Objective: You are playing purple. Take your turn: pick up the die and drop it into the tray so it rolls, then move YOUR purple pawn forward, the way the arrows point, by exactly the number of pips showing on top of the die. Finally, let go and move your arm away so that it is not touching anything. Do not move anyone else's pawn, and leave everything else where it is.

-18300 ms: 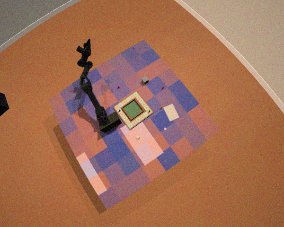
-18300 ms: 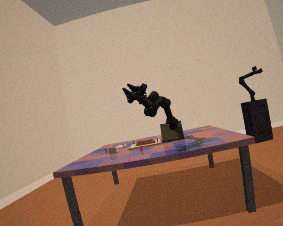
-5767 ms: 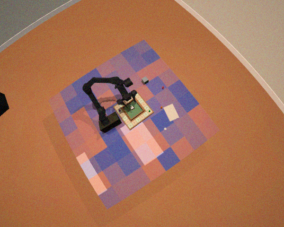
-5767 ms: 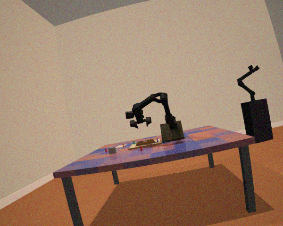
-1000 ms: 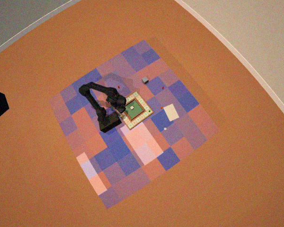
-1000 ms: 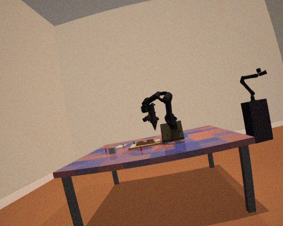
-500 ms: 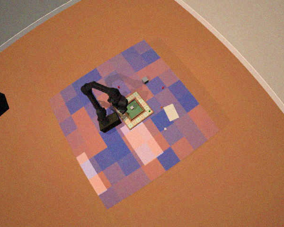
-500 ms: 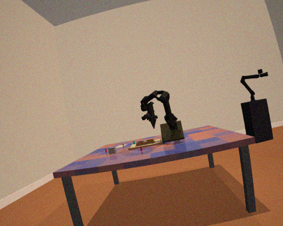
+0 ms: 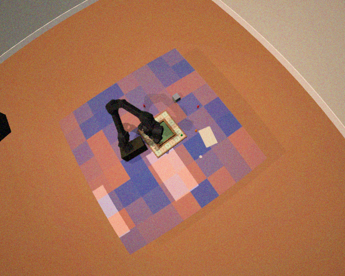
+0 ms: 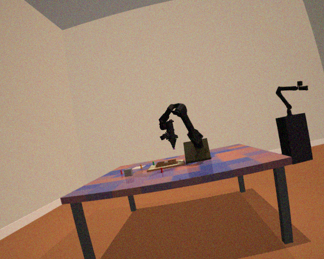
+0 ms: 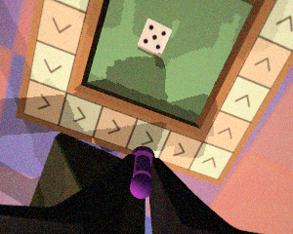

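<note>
The white die lies 80 mm ahead of my gripper tip, 20 mm to the left of it and 100 mm below it. The rest, counted from my gripper tip: green tray: 80 mm ahead, 10 mm to the left, 120 mm below; purple pawn: 10 mm above; green pawn: 190 mm ahead, 100 mm to the right, 100 mm below.
</note>
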